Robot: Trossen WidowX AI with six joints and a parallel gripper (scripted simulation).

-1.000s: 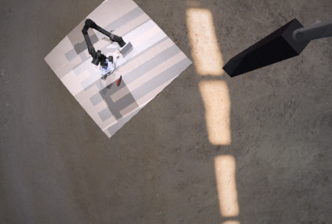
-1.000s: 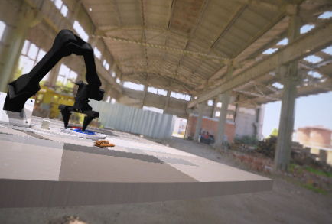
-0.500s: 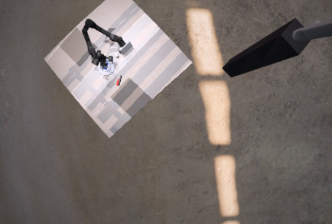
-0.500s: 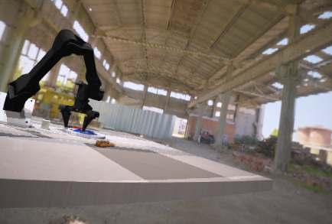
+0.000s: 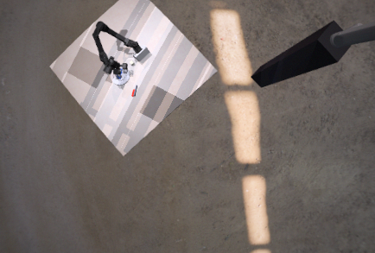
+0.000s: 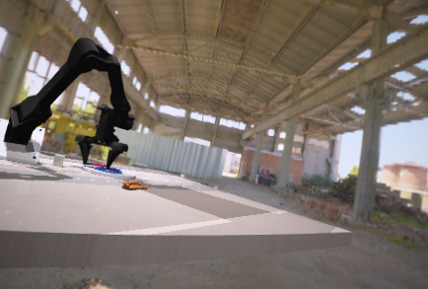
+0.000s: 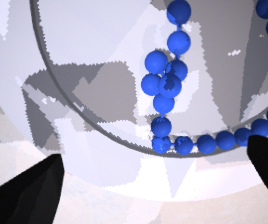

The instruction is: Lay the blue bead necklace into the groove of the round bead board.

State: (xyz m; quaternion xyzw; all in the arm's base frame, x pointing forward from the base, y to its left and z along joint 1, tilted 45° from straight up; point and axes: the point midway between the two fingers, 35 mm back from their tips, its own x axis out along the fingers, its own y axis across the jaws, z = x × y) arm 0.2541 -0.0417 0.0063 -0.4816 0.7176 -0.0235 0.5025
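My gripper tip is 6 cm short of the round white bead board, 2 cm to the right of it and 1 cm above it. The rest, counted from my gripper tip: small white block: 12 cm behind, 3 cm to the left; then red pen-like object: 8 cm ahead, 25 cm to the left, 2 cm below.
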